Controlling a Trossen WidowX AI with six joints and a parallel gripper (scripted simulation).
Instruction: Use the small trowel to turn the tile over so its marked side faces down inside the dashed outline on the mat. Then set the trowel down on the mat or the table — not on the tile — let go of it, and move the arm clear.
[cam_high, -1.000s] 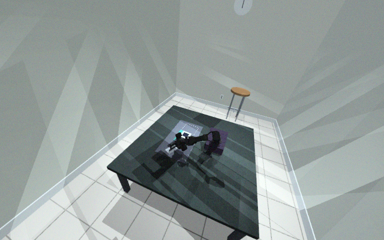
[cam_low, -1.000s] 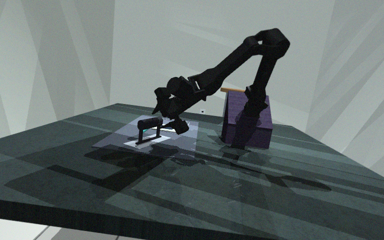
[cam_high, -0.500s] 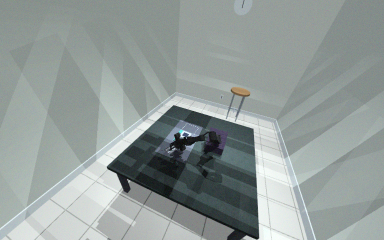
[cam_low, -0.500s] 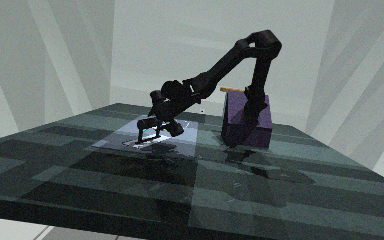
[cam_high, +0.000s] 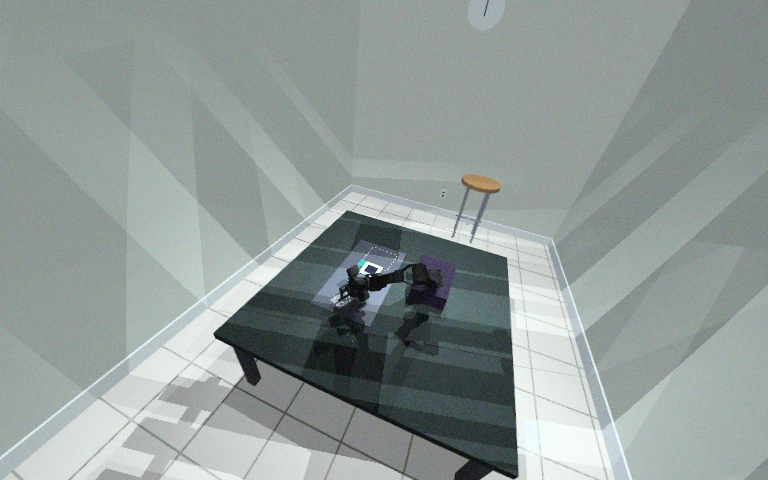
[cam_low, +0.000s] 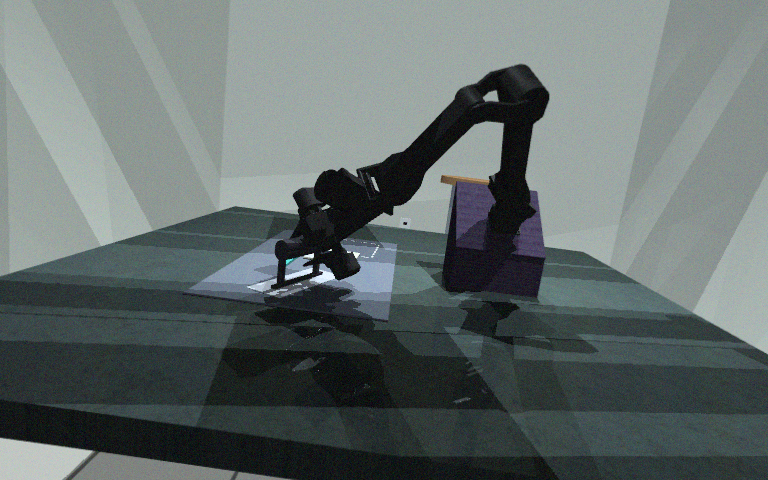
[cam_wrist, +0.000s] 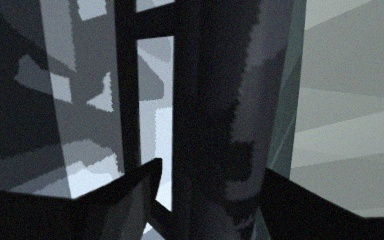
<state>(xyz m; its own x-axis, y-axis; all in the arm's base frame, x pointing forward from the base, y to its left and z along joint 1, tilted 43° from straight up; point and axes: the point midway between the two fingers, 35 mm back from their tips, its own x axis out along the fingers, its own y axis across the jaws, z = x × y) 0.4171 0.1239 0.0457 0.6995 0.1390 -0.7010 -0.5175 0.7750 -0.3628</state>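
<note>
Right now my gripper tip is 40 mm past the grey mat, 140 mm to the left of it and 70 mm above it. Round my gripper tip: teal piece 20 mm ahead, 180 mm to the right, 50 mm below; tile 60 mm behind, 200 mm to the right, 50 mm below; small trowel 20 mm behind, 10 mm to the left, 10 mm below.
</note>
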